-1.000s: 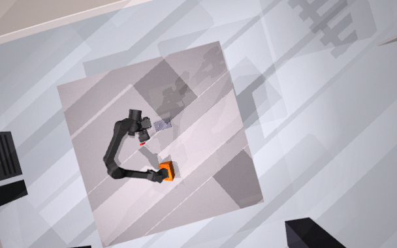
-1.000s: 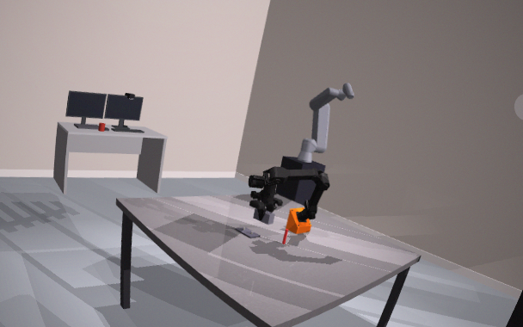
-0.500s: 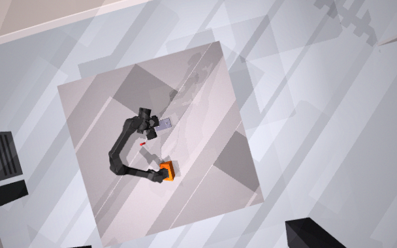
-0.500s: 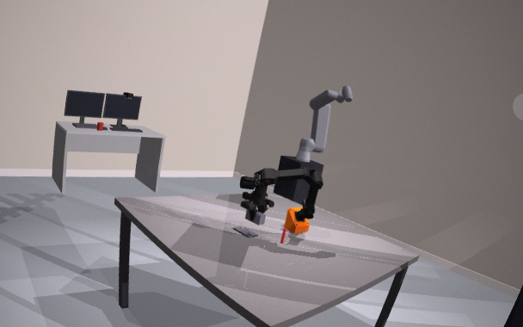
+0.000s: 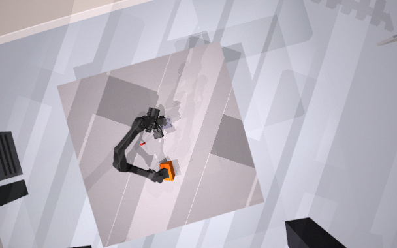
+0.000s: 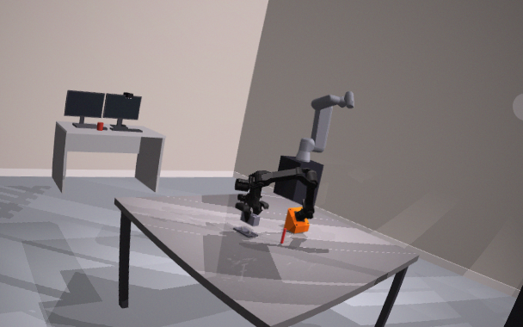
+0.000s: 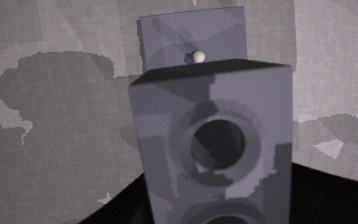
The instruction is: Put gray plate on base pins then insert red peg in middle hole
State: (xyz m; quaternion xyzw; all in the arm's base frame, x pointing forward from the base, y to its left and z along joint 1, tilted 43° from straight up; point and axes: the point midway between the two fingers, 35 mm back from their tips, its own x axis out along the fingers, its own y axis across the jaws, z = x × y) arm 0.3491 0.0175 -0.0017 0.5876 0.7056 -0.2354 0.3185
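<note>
Right now my gripper tip is 2 cm to the left of the gray base and 6 cm above it. Round my gripper tip: red peg: 12 cm behind, 14 cm to the left, 3 cm below; gray plate: 3 cm above.
</note>
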